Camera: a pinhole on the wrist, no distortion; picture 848 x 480 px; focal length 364.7 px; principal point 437.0 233.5 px. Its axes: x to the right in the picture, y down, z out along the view. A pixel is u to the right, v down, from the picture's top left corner.
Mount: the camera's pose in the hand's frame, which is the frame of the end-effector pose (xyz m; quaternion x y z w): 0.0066 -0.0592 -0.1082 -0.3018 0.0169 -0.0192 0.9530
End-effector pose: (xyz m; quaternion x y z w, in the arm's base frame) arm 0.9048 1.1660 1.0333 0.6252 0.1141 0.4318 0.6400
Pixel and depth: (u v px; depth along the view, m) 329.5 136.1 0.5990
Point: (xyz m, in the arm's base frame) 1.0767 0.7033 1.2129
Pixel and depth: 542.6 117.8 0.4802
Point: 1.2205 1.0067 1.2453
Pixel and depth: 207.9 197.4 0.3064
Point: 0.8716 0.9152 1.0875
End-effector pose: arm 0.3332 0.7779 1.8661 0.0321 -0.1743 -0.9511 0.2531
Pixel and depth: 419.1 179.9 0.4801
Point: 0.3580 0.7495 2.2267
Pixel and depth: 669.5 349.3 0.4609
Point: 0.1712 0.4218 2.1502
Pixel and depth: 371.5 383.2 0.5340
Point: 0.5577 0.5220 2.2056
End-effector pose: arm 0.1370 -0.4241 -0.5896 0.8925 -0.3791 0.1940 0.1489
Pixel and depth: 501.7 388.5 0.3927
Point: 0.0062 -0.7323 -0.6106
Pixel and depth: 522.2 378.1 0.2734
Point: 0.0686 -0.6207 -0.5740
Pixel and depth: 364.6 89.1 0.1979
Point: 0.1493 -0.4439 -0.6900
